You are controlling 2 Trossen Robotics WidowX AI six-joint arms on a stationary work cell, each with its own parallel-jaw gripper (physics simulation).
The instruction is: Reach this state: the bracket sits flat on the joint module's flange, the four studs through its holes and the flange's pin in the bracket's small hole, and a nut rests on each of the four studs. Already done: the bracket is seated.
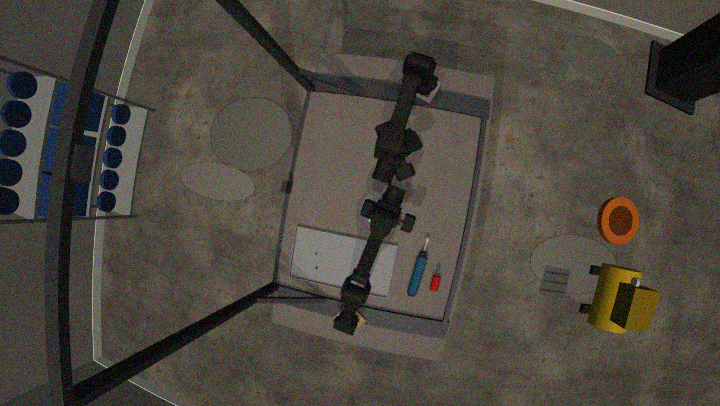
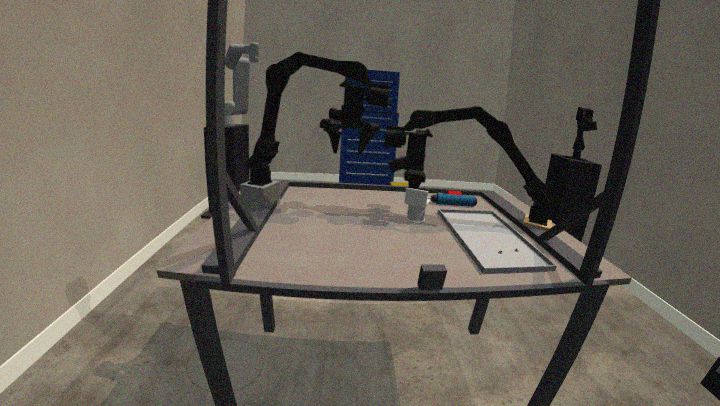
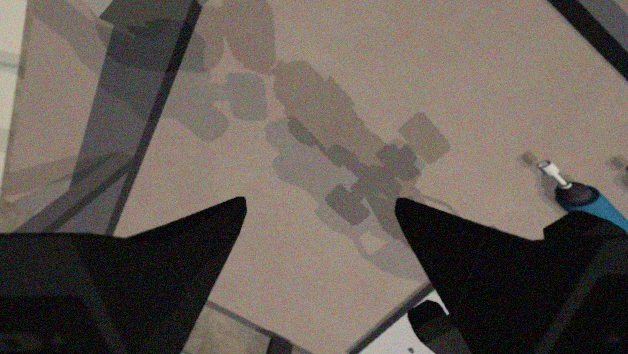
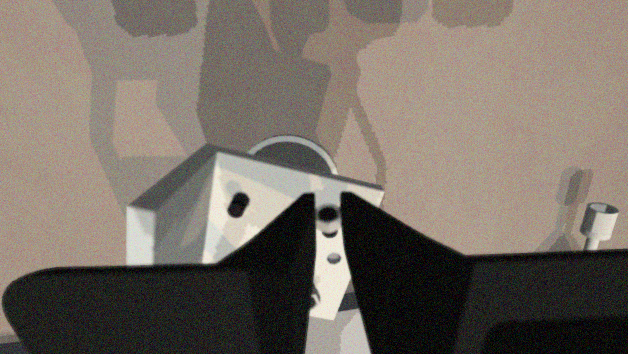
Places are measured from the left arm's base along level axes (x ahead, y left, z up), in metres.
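Pixels of known places: left gripper, fingertip midpoint: [image 2: 347, 153] [image 3: 321, 204]; right gripper, fingertip midpoint: [image 2: 411, 196] [image 4: 327, 203]; left arm's base, link origin: [image 1: 424, 86] [image 2: 260, 182]; right arm's base, link origin: [image 1: 348, 319] [image 2: 538, 221].
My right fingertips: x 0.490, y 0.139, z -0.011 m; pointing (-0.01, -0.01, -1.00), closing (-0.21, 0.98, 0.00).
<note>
Ahead of a thing's pixels: the offset from my right fingertips to its top centre. "spot": to the spot under its first point.
The white bracket [image 2: 416, 195] [image 4: 270, 192] sits on the upright grey joint module @[0.026 m ahead, 0.016 m right, 0.004 m up] [image 2: 415, 213] [image 4: 295, 156]. My right gripper [image 2: 415, 187] [image 4: 327, 203] is shut on a small nut @[0.005 m ahead, 0.001 m left, 0.008 m up] [image 4: 328, 214] at one stud over the bracket plate; whether the nut touches the plate is unclear. A dark stud @[0.007 m ahead, 0.033 m right, 0.004 m up] [image 4: 238, 205] stands bare at the left; the other studs are mostly hidden by the fingers. Two small dark nuts @[0.297 m ahead, 0.171 m right, 0.061 m down] [image 1: 316, 253] [image 2: 500, 252] lie apart on the white tray @[0.269 m ahead, 0.066 m right, 0.054 m down] [image 1: 330, 239] [image 2: 468, 226]. My left gripper [image 2: 348, 151] [image 3: 321, 204] is open and empty, high above the table.
A blue-handled driver @[spot: 0.141 m ahead, 0.209 m left, 0.030 m down] [image 1: 416, 274] [image 2: 456, 199] [image 3: 607, 207] and a red-handled tool @[0.118 m ahead, 0.288 m left, 0.036 m down] [image 1: 435, 282] [image 2: 454, 192] lie beyond the tray. The driver's silver socket @[0.023 m ahead, 0.177 m left, 0.042 m down] [image 4: 599, 220] shows right of the module. A black block @[0.127 m ahead, 0.414 m right, 0.013 m down] [image 2: 432, 276] stands at the near table edge. Dark frame posts [image 2: 617, 131] flank the table.
</note>
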